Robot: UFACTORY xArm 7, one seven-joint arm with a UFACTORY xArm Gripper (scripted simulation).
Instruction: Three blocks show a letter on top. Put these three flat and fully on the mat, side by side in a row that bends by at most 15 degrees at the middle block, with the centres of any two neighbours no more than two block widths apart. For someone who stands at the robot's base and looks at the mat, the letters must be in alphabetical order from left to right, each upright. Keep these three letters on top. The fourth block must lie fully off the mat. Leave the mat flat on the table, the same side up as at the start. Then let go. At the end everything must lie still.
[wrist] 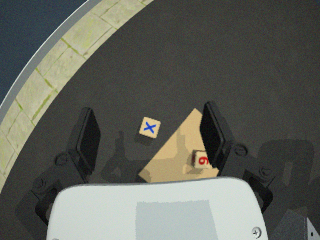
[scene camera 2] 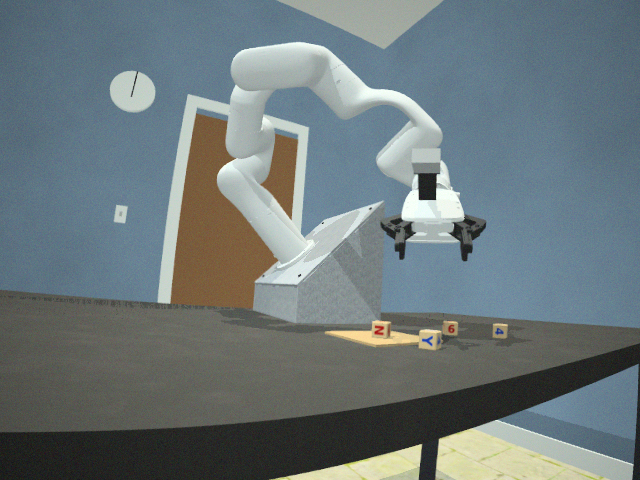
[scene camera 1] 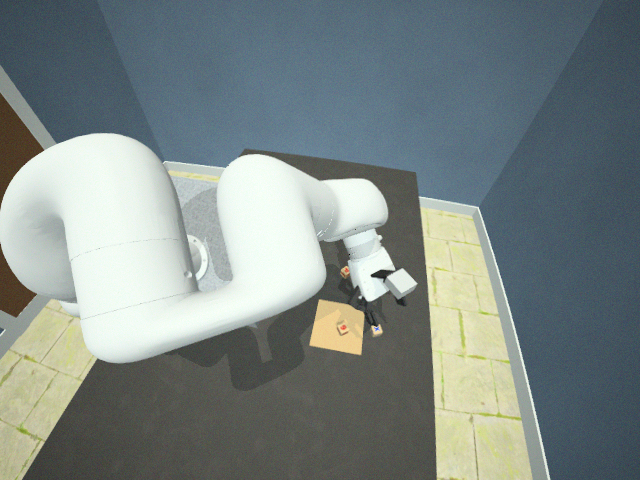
Labels:
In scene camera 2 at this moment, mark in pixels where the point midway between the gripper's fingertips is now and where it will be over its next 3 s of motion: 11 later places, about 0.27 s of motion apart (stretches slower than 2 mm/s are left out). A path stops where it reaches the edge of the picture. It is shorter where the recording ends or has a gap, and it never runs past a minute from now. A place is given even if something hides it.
The gripper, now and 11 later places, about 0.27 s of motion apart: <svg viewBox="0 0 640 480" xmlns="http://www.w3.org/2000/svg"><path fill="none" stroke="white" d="M433 252L410 254L388 254L385 253L384 253L380 257L376 261L375 262L378 258L382 253L384 250L384 251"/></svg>

